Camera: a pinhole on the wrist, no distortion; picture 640 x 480 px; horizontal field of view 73.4 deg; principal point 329.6 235.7 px. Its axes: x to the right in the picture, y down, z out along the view. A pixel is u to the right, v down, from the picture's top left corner.
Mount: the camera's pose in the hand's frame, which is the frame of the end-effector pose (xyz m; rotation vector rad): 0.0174 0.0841 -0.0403 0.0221 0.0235 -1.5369
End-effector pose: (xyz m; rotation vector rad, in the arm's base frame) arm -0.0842 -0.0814 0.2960 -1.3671 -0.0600 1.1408
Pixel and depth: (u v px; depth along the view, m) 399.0 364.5 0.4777
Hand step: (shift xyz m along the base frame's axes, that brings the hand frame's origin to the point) -0.1890 0.4232 0.0343
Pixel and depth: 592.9 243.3 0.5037
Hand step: -0.1239 0.4032 0.2946
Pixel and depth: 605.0 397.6 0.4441
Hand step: -0.0262 0.4577 0.1652
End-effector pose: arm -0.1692 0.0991 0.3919 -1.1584 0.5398 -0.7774
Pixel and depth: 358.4 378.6 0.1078
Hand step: 0.1025 0.0132 -0.0484
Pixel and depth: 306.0 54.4 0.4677
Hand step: 0.2232 0.4137 0.0521
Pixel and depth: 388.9 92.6 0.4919
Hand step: 0.2378 0.3799 0.1476
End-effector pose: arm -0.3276 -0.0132 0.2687 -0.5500 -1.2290 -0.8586
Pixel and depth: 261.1 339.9 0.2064
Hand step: 0.0009 0.1762 0.1181
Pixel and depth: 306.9 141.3 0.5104
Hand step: -0.2070 0.4409 0.0436
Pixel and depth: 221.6 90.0 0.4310
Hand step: -0.0991 0.4395 -0.0059
